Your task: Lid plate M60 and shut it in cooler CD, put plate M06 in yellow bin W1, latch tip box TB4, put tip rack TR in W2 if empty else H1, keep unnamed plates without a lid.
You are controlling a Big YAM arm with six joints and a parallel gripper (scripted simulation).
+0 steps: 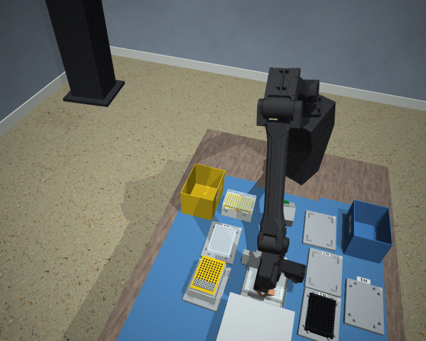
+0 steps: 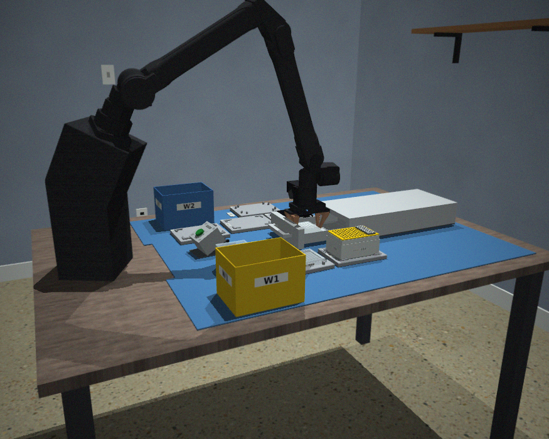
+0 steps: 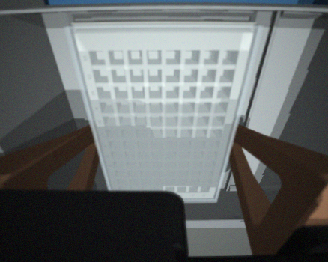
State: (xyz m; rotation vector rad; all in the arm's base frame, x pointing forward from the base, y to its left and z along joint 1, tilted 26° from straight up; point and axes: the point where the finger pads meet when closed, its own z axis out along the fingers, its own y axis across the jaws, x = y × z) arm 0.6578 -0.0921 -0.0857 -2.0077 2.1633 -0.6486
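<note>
The white assay plate lies right at my hand. From my hand the other things lie so: cooler drawer (30 mm ahead); then nest N2 (190 mm to the right, 30 mm ahead, 20 mm below); then clear plate lid (right at my hand).
</note>
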